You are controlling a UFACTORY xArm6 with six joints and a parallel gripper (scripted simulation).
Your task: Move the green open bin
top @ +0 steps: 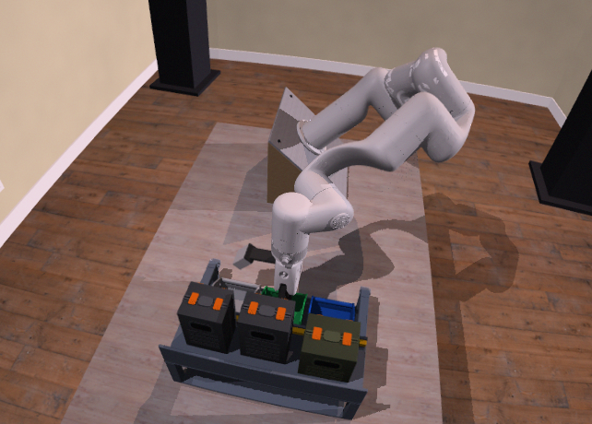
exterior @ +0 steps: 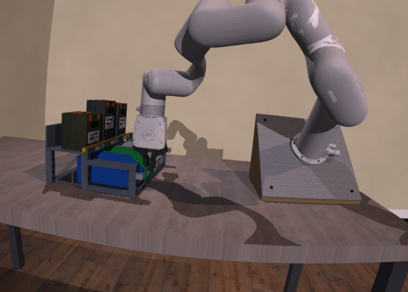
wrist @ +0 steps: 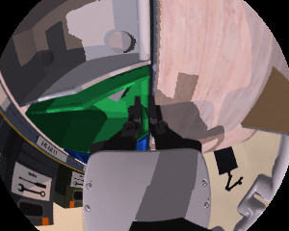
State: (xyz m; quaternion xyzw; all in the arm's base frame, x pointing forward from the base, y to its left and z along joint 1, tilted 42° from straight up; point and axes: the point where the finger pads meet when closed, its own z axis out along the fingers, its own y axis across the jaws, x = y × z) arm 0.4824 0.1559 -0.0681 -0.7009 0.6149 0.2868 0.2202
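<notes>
Now: the green open bin 80 mm ahead of my hand and 10 mm to the left of it. Round my hand: grey bin: 90 mm ahead, 110 mm to the right; olive box: 170 mm ahead, 130 mm to the left, 100 mm above; blue bin: 70 mm ahead, 120 mm to the left.
</notes>
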